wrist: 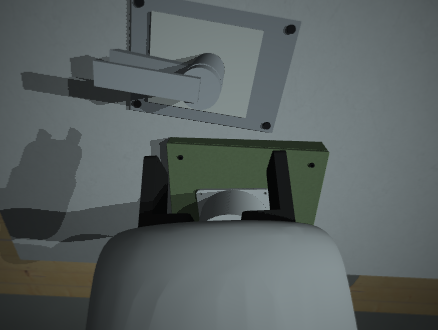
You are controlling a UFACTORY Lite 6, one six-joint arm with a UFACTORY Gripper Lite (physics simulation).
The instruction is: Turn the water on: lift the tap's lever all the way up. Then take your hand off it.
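Frame: origin at the arm's base, x ahead, y left, z up, level; metres.
Seen in the pictures: end effector, tool point: point(216, 189); arm's base, origin of the base link: point(234, 216).
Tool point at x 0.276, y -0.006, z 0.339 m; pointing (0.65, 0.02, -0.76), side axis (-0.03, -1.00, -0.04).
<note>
Offsets run from my tool point to a thing's top centre. "*": to the spot under its first point.
The tap's lever @[dx -0.002, dy +0.086, dz -0.219 m] point(145, 82) is a flat grey bar that points left from a round hub @[* dx -0.011, dy +0.020, dz -0.228 m] point(209, 85), a little above the mounting plate. A second grey bar @[* dx +0.018, dy +0.121, dz -0.292 m] point(132, 56) shows partly behind it. The hub stands on a pale panel inside a grey frame plate @[dx -0.015, dy +0.032, dz -0.363 m] point(272, 70) with dark screws at its corners. My gripper point(215, 155) is open, its two black fingers wide apart with nothing held between them. It is below the lever in the view and apart from it. The gripper's pale body hides what lies under it.
A green block point(220, 167) with dark screw holes shows behind and between the fingers. It bears a small silver plate with a rounded grey part point(232, 201). Wooden strips point(50, 280) point(395, 295) run along the bottom. Shadows of the gripper and lever fall at the left.
</note>
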